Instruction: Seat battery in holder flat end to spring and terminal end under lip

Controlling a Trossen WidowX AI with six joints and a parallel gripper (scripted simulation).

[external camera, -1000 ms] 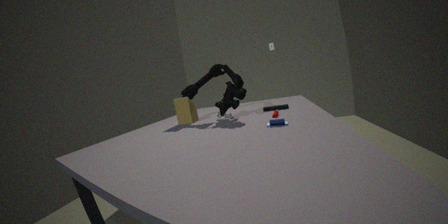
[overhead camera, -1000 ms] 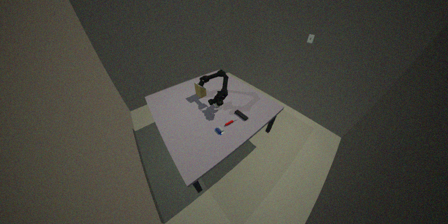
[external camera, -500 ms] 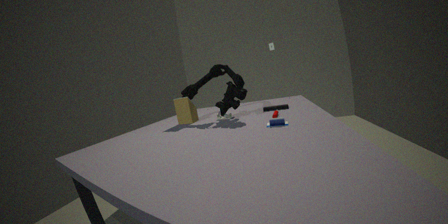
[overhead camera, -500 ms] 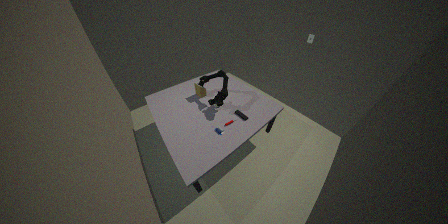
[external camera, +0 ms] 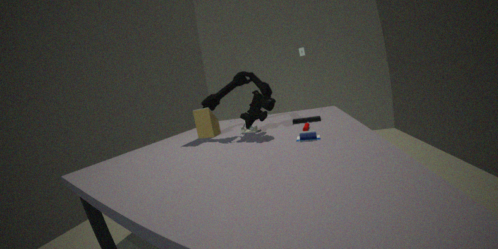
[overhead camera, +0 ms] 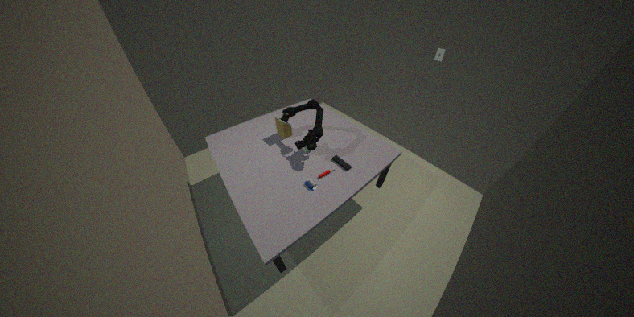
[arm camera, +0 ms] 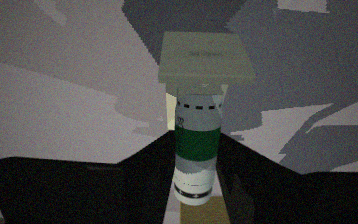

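The battery is 1 cm above my gripper tip. Round my gripper tip: red pen-like thing (33 cm ahead, 2 cm to the right, 1 cm below); white block (34 cm ahead, 18 cm to the right, 1 cm below); black bar (33 cm ahead, 12 cm to the left, 1 cm below).
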